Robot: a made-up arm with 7 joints. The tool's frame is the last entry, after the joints. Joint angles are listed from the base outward.
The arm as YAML. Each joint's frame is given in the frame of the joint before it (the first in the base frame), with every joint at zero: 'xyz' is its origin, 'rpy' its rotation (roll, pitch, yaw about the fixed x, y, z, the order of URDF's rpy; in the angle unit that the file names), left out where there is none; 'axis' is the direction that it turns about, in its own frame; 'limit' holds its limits. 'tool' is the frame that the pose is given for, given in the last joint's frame.
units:
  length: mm
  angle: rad
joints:
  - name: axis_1
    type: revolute
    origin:
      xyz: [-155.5, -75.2, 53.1]
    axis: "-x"
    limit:
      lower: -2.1
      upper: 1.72
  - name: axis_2
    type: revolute
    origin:
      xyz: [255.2, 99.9, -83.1]
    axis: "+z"
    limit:
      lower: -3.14
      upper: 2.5
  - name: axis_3
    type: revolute
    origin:
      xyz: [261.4, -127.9, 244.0]
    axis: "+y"
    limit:
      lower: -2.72
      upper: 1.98
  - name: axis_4
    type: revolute
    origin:
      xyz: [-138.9, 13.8, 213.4]
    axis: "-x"
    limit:
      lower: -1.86
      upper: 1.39
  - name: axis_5
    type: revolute
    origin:
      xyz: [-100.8, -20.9, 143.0]
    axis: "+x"
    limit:
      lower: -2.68
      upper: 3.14
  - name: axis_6
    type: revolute
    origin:
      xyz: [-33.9, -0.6, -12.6]
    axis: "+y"
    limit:
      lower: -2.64
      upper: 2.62
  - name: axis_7
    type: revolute
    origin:
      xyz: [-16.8, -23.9, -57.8]
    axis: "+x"
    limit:
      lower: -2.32
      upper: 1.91
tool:
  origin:
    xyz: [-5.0, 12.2, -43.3]
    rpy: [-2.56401, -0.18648, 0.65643]
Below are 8 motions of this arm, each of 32 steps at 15 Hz.
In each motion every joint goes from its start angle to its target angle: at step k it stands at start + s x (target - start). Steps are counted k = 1, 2, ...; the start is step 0. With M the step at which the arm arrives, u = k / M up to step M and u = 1 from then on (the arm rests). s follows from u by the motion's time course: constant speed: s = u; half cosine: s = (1 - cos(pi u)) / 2; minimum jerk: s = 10 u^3 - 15 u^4 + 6 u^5.
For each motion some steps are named. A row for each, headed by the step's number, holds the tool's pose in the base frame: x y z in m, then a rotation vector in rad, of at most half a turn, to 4 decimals.
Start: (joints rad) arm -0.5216 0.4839 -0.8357 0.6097 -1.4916 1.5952 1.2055
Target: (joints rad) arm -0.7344 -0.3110 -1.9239 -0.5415 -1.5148 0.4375 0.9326
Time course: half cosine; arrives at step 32
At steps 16, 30, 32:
16: -0.0203 -0.0665 -0.0787 -1.6670 0.5017 -1.3231
30: 0.1325 -0.0469 -0.2403 -1.7121 0.1249 -2.1300
32: 0.1355 -0.0484 -0.2426 -1.7160 0.1168 -2.1482

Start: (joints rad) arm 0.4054 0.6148 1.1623 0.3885 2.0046 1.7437 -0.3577
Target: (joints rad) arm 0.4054 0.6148 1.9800 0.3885 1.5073 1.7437 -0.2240
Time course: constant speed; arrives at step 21
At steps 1, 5, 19, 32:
1: 0.5121 0.4121 0.5233 0.0766 0.0885 1.5589
5: 0.5736 0.4369 0.4789 0.0973 0.3151 1.5774
19: 0.7419 0.4644 0.2570 0.2817 1.0921 1.5596
32: 0.7577 0.4601 0.2194 0.3229 1.1985 1.5461

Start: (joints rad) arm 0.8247 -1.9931 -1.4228 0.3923 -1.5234 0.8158 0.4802
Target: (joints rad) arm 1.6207 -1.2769 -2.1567 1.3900 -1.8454 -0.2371 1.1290
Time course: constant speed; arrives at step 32
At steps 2, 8, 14, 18, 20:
2: 0.0308 -0.0102 -0.2584 -0.0127 -1.7180 1.1490
8: 0.0183 -0.1184 -0.2395 -0.2054 -1.4662 1.1283
14: 0.0237 -0.2151 -0.1869 -0.3850 -1.2920 1.1112
18: 0.0377 -0.2676 -0.1361 -0.4862 -1.2155 1.1124
20: 0.0478 -0.2892 -0.1070 -0.5288 -1.1873 1.1190

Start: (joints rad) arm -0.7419 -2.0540 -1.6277 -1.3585 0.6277 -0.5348 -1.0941
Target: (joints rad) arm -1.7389 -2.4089 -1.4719 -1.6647 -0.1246 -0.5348 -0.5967
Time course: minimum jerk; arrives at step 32
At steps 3, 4, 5, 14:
3: -0.0579 0.0714 0.0561 2.0460 -0.8472 1.8101
4: -0.0580 0.0713 0.0578 2.0500 -0.8575 1.8059
5: -0.0582 0.0711 0.0605 2.0563 -0.8733 1.7994
14: -0.0636 0.0512 0.1253 2.2335 -1.2569 1.5811

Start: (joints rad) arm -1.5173 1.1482 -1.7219 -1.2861 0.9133 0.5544 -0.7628
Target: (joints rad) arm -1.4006 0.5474 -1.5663 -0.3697 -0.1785 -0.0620 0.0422
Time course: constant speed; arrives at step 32
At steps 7, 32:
7: 0.2583 0.1295 0.1097 1.0031 -1.3353 -2.2645
32: 0.2202 0.0451 0.0017 -0.4336 -0.2523 -2.2172

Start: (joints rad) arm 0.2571 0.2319 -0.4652 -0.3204 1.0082 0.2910 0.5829
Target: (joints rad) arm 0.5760 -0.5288 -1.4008 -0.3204 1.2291 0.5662 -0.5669
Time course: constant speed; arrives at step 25
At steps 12, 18, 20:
12: -0.1054 -0.0019 0.1196 -1.2351 -1.6236 -0.2704
18: -0.0840 -0.0244 0.0054 -1.6247 -1.9689 -0.3824
20: -0.0711 -0.0387 -0.0273 -1.7618 -2.0839 -0.4199

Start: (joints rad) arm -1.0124 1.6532 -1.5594 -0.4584 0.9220 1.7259 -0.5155
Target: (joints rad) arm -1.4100 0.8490 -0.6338 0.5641 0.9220 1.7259 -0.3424
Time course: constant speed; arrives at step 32
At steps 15, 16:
15: 0.2018 -0.1078 -0.0980 -0.3845 -2.9971 -0.5985
16: 0.1891 -0.1223 -0.1004 -0.4265 -2.9562 -0.5480

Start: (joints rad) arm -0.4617 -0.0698 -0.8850 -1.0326 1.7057 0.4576 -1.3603
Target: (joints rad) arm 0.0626 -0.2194 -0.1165 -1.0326 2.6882 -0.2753 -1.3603
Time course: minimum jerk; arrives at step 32
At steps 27, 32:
27: -0.0145 -0.1744 0.5601 -0.2443 -0.2166 -0.6885
32: -0.0068 -0.1709 0.5695 -0.2357 -0.1772 -0.6768

